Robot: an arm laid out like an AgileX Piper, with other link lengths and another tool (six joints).
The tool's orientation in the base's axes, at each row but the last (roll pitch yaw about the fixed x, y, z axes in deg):
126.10 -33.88 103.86
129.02 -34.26 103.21
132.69 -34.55 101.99
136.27 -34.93 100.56
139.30 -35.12 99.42
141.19 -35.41 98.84
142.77 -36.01 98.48
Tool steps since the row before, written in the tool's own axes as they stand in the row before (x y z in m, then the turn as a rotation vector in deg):
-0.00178 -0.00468 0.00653 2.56 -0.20 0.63
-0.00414 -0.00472 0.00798 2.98 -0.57 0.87
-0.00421 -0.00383 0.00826 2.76 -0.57 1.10
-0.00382 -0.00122 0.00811 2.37 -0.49 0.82
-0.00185 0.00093 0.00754 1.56 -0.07 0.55
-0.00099 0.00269 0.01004 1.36 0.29 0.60
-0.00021 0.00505 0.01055 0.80 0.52 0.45
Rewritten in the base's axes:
0.00178 0.00330 -0.00733 -0.20 2.45 0.98
0.00281 0.00217 -0.00951 -0.38 3.01 0.86
0.00313 0.00200 -0.00932 -0.20 2.96 0.61
0.00452 0.00156 -0.00768 -0.24 2.47 0.59
0.00531 0.00233 -0.00524 0.05 1.57 0.52
0.00787 0.00401 -0.00558 0.40 1.35 0.56
0.00985 0.00447 -0.00445 0.58 0.77 0.44

